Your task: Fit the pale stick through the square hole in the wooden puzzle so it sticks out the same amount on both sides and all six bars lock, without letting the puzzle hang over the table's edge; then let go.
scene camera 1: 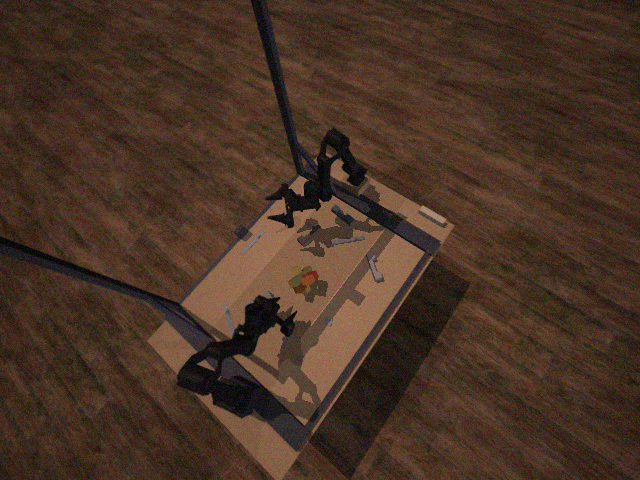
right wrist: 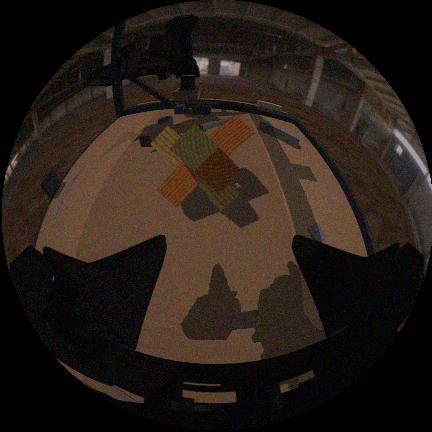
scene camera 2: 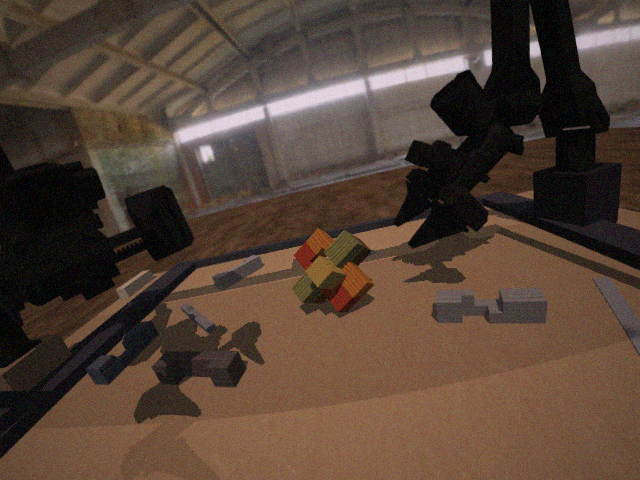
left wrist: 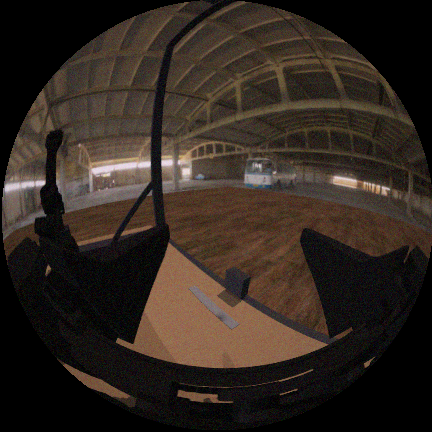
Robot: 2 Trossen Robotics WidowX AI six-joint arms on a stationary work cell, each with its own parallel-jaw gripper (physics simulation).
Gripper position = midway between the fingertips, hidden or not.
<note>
The left gripper [scene camera 2: 71,255] is open, with nothing in its grasp. The right gripper [scene camera 2: 402,234] is open, with nothing in its grasp. Further things: a dark frame [right wrist: 363,225] and a dark frame post [left wrist: 156,122].
The left gripper also shows in scene camera 1 [scene camera 1: 266,208], in the right wrist view [right wrist: 83,81] and in the left wrist view [left wrist: 238,233]. The right gripper is seen too in scene camera 1 [scene camera 1: 288,304] and in the right wrist view [right wrist: 231,242].
</note>
